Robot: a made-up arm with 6 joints.
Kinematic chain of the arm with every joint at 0, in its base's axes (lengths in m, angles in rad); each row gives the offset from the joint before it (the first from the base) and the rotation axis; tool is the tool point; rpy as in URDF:
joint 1: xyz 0 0 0.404 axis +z
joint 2: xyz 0 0 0 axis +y
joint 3: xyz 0.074 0 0.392 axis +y
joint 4: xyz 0.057 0 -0.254 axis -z
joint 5: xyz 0 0 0 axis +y
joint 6: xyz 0.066 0 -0.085 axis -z
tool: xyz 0 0 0 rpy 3.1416 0 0
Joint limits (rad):
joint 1: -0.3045..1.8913
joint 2: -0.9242..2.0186
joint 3: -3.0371..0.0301
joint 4: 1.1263..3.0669
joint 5: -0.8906..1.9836
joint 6: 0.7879..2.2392
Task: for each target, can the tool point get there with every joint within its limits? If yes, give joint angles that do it. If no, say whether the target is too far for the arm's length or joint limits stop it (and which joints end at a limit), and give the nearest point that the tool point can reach.
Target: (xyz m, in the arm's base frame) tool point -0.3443 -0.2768 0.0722
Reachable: no: joint limits stop it (at a limit: joint 1, joint 2) | nearest point -0.0947 -0.0149 0.1063 | short by 0.363 m
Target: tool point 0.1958 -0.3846 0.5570
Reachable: no: joint limits stop it (at a limit: joint 1, joint 5) | nearest point 0.2559 -0.1932 0.5570 | short by 0.201 m
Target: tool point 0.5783 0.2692 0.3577
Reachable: yes | joints 0.5034 1.1068 -2.2361 2.6933 -0.5196 1.3214
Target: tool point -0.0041 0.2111 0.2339
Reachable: yes | joints 1.6337 0.9910 -0.4511 2.8037 0.3996 1.3464
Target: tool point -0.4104 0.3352 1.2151
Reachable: no: too far | nearest point -0.3521 0.1741 1.0437 | short by 0.242 m
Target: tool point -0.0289 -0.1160 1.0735
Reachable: yes | joints 0.5176 -0.6034 -2.1814 1.8484 -0.3291 1.8023
